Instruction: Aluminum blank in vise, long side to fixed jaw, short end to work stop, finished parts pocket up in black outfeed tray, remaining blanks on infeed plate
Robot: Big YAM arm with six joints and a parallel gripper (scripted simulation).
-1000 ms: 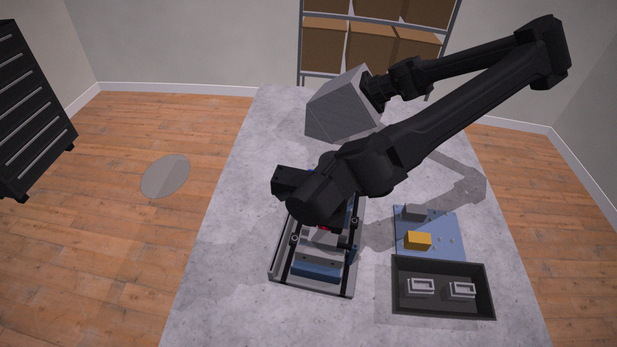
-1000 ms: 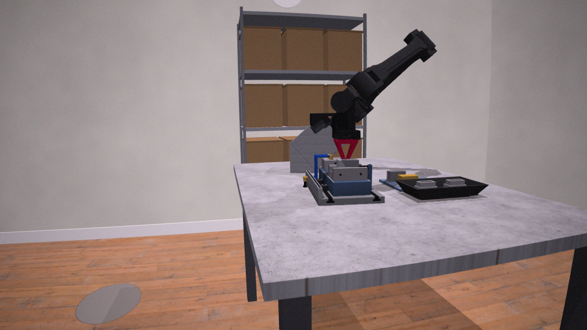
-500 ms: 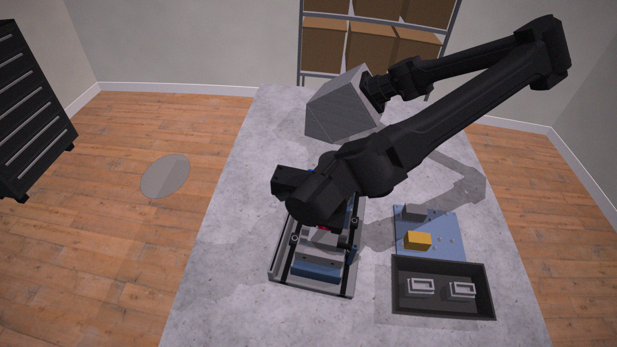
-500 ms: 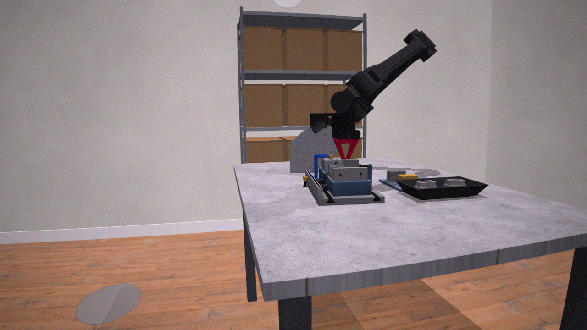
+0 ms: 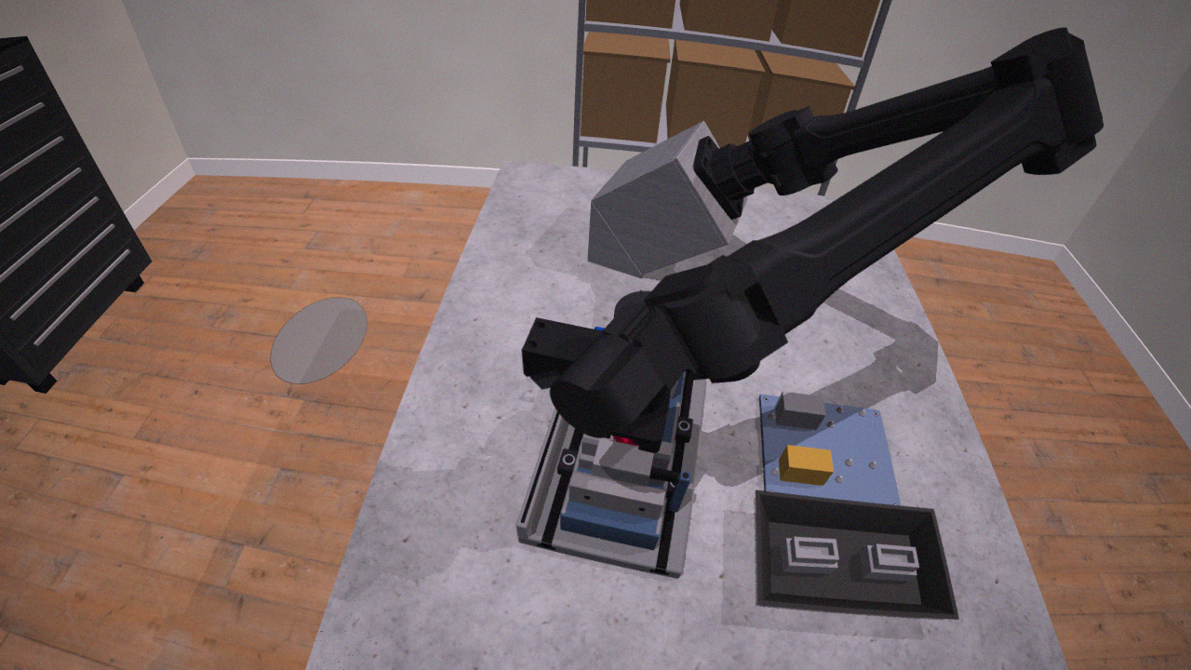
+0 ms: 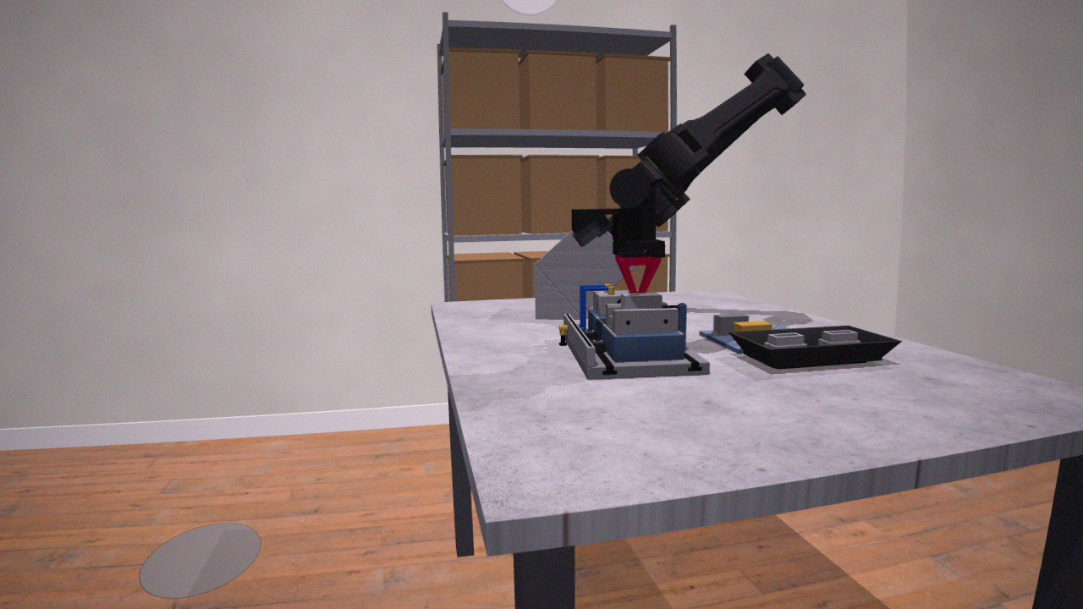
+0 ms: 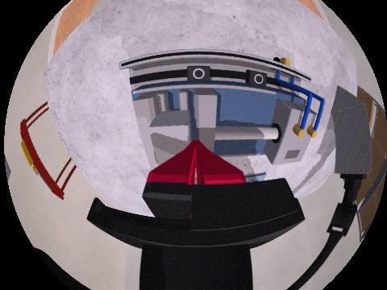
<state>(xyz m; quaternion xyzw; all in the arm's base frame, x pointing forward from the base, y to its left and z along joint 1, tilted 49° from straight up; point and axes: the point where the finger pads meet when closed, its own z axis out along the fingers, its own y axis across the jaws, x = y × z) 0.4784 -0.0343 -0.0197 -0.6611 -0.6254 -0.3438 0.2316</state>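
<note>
Now: the work stop rod 50 mm to the left of my hand, 20 mm below it and 20 mm ahead of it. The rest, counted from my hand: yellow brass blank: 230 mm to the left, 80 mm below, 80 mm behind; then blue infeed plate: 270 mm to the left, 130 mm behind, 110 mm below.
</note>
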